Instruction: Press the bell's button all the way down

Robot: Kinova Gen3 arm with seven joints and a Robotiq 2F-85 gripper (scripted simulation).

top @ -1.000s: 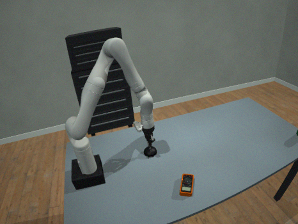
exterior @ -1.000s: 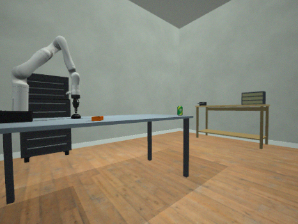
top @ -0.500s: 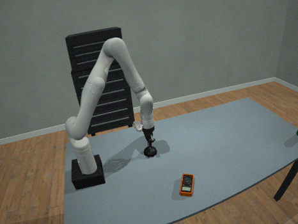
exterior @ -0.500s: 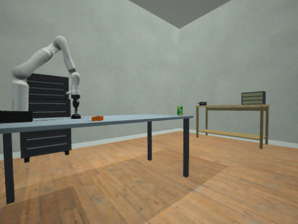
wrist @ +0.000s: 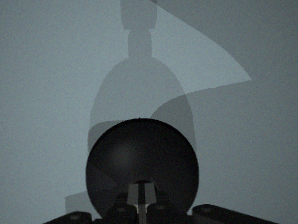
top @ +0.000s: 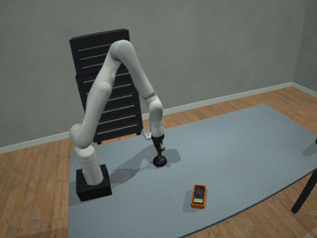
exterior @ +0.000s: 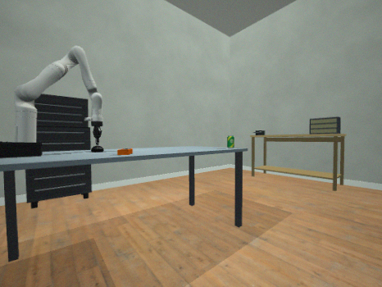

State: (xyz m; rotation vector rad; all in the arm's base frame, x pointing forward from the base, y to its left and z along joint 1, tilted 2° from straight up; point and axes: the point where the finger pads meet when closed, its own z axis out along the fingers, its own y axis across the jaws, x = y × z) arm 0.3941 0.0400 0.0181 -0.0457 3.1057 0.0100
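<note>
Right now my hand is 30 mm above the round button. Round my hand: black dome bell (40 mm below).
</note>
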